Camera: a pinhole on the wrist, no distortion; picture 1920 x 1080 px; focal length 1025.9 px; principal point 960.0 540.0 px. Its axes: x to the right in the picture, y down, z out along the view. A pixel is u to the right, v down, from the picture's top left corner.
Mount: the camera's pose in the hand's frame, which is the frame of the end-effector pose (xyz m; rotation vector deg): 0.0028 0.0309 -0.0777 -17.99 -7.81 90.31
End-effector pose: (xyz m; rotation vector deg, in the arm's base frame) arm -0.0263 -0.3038 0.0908 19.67 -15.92 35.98
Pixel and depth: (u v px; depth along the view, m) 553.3 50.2 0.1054
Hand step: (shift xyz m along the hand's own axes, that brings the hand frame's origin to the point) 0.0214 0.0026 0.0416
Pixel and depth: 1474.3 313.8 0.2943
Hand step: -0.0185 0.2116 0.2042
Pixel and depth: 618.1 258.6 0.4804
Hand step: -0.0062 -0.0715 0.4353
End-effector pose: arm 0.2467 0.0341 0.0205 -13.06 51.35 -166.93
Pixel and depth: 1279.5 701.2 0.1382
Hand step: -0.0572 0.0879 0.0430
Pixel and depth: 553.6 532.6 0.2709
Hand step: -0.0716 -0.0463 0.1932
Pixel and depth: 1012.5 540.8 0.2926
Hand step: -0.0802 0.0775 0.1994
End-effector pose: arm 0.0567 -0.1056 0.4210 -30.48 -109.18 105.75
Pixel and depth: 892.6 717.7 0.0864
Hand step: -0.0360 0.0341 0.0011
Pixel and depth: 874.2 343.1 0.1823
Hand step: -0.0151 0.0367 0.1076
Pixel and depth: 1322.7 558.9 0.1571
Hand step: -0.0445 0.1030 0.0649
